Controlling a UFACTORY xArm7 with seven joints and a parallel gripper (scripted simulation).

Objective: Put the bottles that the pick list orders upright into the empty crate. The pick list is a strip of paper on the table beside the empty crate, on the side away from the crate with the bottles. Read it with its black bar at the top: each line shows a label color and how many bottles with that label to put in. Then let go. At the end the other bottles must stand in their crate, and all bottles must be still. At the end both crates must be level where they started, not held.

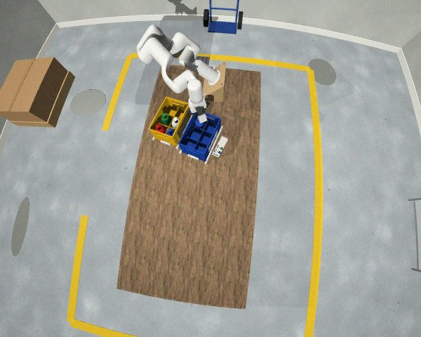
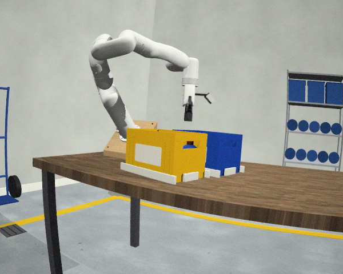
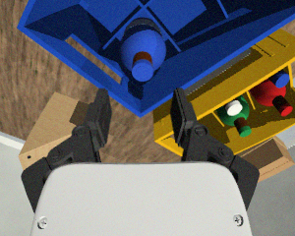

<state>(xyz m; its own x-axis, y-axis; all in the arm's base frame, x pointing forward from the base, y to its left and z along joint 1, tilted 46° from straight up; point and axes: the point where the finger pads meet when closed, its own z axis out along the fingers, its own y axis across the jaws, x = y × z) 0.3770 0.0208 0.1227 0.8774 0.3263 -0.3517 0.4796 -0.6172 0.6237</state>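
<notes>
Now: hand 10 cm short of the blue-label bottle, 19 cm to the left of it and 15 cm above it. From my hand the other things lie so: white-label bottle (2 cm ahead, 17 cm to the right, 15 cm below); then blue crate (10 cm ahead, 1 cm to the left, 15 cm below); then yellow crate (21 cm to the right, 15 cm below).
</notes>
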